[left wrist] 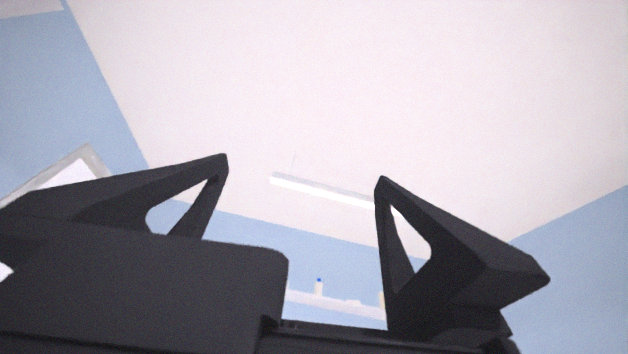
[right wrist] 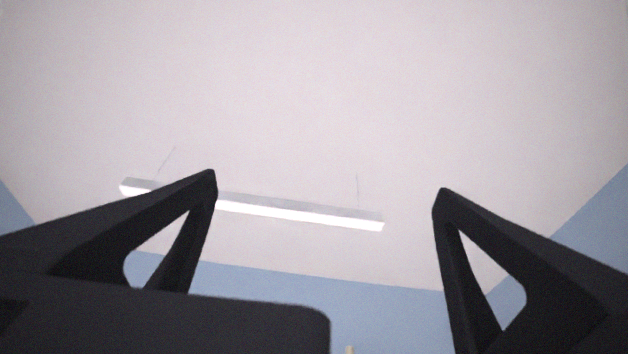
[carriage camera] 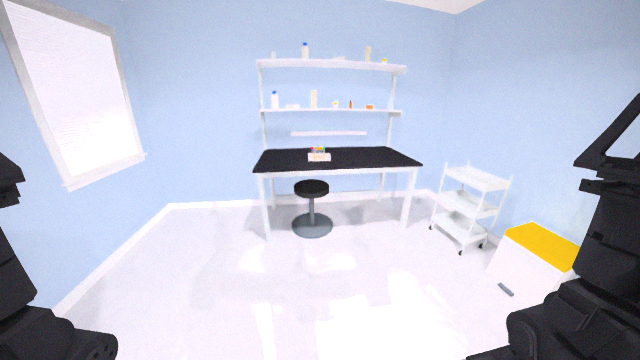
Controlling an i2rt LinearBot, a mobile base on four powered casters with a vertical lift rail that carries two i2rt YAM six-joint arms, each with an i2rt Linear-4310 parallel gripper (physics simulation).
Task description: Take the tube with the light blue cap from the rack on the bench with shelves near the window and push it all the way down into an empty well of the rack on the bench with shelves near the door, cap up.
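Places are measured from the left arm's base along level axes (x ahead, y left, z up), in millimetres.
Pixels of known places: left gripper, fingertip midpoint: [left wrist: 303,172]; right gripper, fingertip midpoint: [right wrist: 325,190].
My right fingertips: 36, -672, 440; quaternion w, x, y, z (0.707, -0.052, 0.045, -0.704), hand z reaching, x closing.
Ahead of a thing's pixels: the offset from my right fingertips to its top centre, as dx, dy, dz. "spot": to the spot under its first point. Level surfaces: height alone.
A bench with a black top @(dz -526) [carriage camera: 370,157] and two shelves stands against the far wall in the carriage view, to the right of the window [carriage camera: 65,90]. A small white rack @(+1577, +255, -469) [carriage camera: 319,157] stands on it, left of the middle, with several tubes with coloured caps @(spot: +1579, +261, -425) [carriage camera: 318,149]; they are too small to tell whether one cap is light blue. The other bench does not show in the carriage view. My left gripper [left wrist: 303,172] is open and empty, pointing up toward the ceiling. My right gripper [right wrist: 325,190] is open and empty too, far from the bench.
A black stool @(+1630, +329, -805) [carriage camera: 311,188] stands at the bench's front edge. Bottles and small items stand on the upper shelf @(dz +369) [carriage camera: 330,63] and lower shelf [carriage camera: 330,110]. A white cart [carriage camera: 477,178] stands right of the bench, and a white bin with a yellow lid @(+609, -1324, -838) [carriage camera: 542,245] is nearer at the right.
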